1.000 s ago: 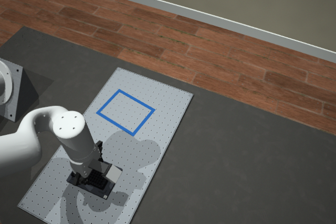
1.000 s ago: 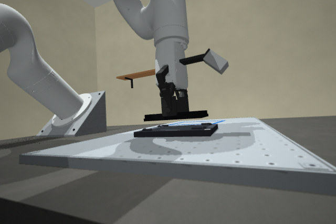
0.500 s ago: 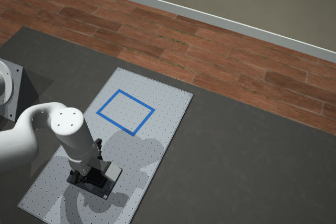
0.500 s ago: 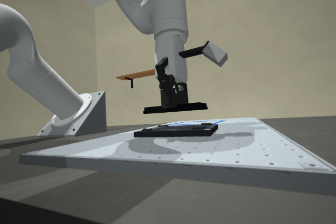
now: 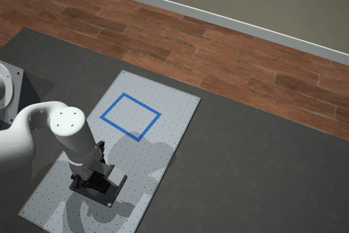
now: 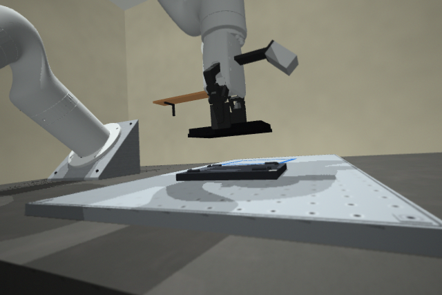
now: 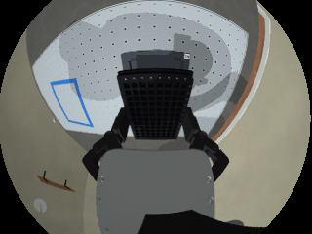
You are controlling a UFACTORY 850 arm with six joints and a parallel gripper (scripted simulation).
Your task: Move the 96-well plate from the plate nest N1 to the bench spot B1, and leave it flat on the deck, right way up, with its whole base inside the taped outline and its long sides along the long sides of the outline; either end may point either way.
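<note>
Right now the dark plate nest N1 is 80 mm below my hand. Round my hand: black 96-well plate 10 mm below.
</note>
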